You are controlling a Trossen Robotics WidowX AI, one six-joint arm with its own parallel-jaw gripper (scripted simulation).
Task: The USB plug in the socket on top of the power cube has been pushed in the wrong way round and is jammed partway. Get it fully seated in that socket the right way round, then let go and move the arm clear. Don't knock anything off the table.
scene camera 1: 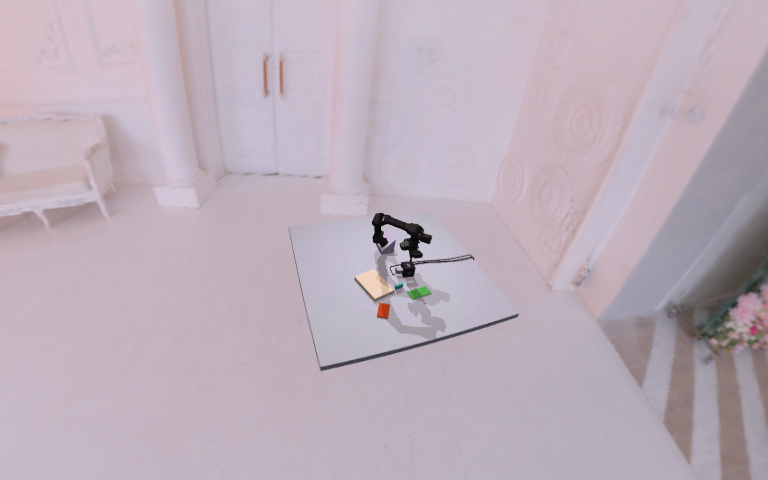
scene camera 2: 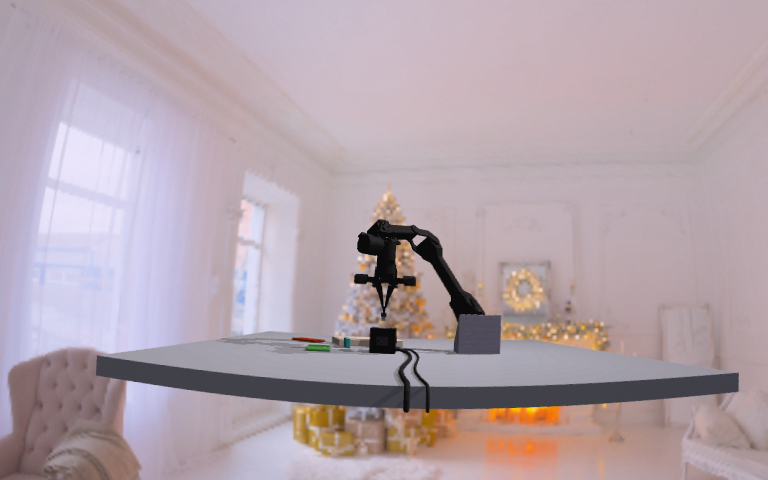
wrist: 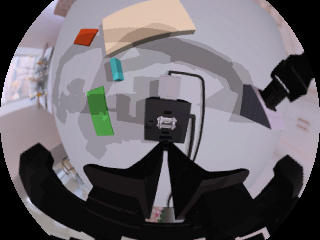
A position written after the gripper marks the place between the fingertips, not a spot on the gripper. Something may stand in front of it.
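The gripper (scene camera 2: 384, 308), which you can also find in the wrist view (wrist: 165, 145), is holding a USB plug. There's a black power cube (scene camera 2: 381, 340) as well, and the wrist view has that cube too (wrist: 155, 107). You'd also see a green block (wrist: 97, 104).
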